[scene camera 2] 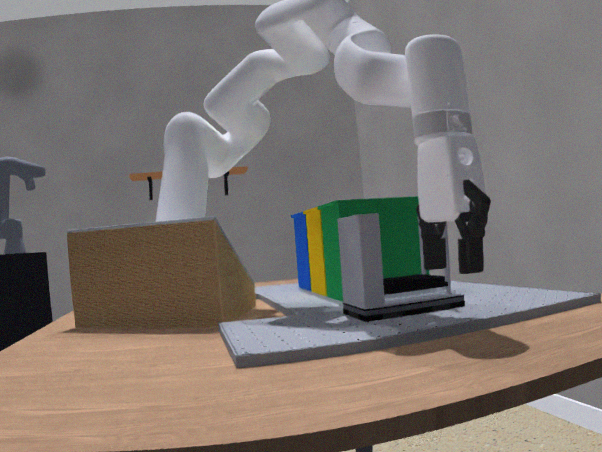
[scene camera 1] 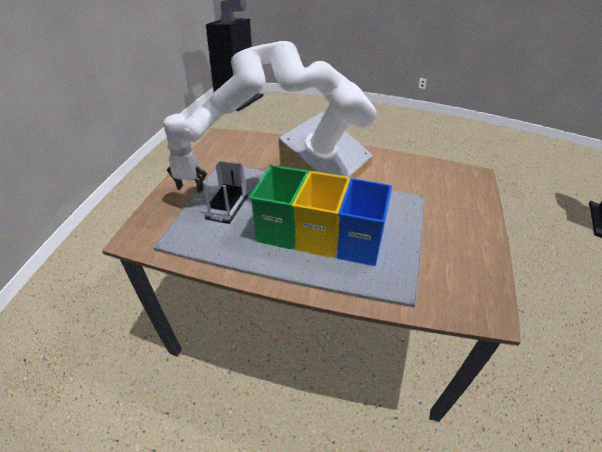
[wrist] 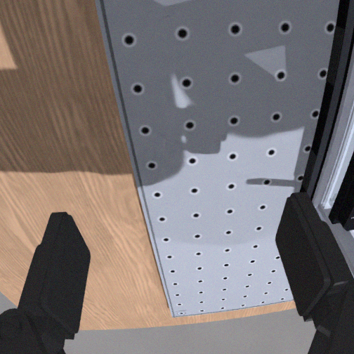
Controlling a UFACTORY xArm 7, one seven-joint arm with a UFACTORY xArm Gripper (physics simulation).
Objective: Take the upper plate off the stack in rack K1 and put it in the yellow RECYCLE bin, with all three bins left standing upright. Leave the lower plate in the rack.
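Frame: origin at the arm's base, x back, y right, z up, level; centimetres.
Seen in the pictures: gripper, between the fingertips: [scene camera 2: 452, 270] [scene camera 1: 190, 189]; arm's base, origin of its link: [scene camera 2: 177, 253] [scene camera 1: 320, 146].
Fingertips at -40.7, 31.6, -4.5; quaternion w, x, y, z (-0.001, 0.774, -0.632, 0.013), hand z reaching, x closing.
Observation:
Pixels of each thing's top centre, then the offset from my fingertips to it, as dx, dy, dz. Level surfaces: height alone.
- Rack K1, centre of its top: [scene camera 2: 397, 213] [scene camera 1: 221, 174] +3.7, -13.2, +8.1
- black plate stack, centre of its top: [scene camera 2: 396, 279] [scene camera 1: 226, 195] +4.7, -13.0, -1.5
- yellow bin, centre of its top: [scene camera 2: 349, 206] [scene camera 1: 322, 190] +6.4, -49.5, +11.7
- green bin, centre of its top: [scene camera 2: 371, 201] [scene camera 1: 280, 183] +3.7, -36.7, +11.7
- blue bin, centre of its top: [scene camera 2: 333, 211] [scene camera 1: 366, 198] +9.1, -62.4, +11.7
- perforated grey board, height of its surface: dz -6.2
- wooden table, height of its surface: dz -7.5
Rack K1 [scene camera 1: 238, 173] [scene camera 2: 361, 260] [wrist: 327, 120] stands at the left of the grey board, with a grey back panel and thin front posts. The black plate stack [scene camera 1: 219, 202] [scene camera 2: 412, 284] lies low in it; its two plates cannot be told apart. My gripper [scene camera 1: 190, 188] [scene camera 2: 453, 270] [wrist: 180, 225] is open and empty, pointing down beside the rack on the side away from the bins, above the board's edge. In the wrist view the rack shows partly at the right edge. The yellow bin [scene camera 1: 316, 242] [scene camera 2: 315, 257] stands upright between the other two bins.
The green bin [scene camera 1: 272, 232] [scene camera 2: 400, 240] stands upright nearest the rack, and the blue bin [scene camera 1: 357, 250] [scene camera 2: 301, 255] stands upright at the far side. The perforated grey board [scene camera 1: 395, 275] [scene camera 2: 290, 345] [wrist: 215, 172] lies on the wooden table [scene camera 1: 465, 250] [scene camera 2: 125, 385] [wrist: 100, 240].

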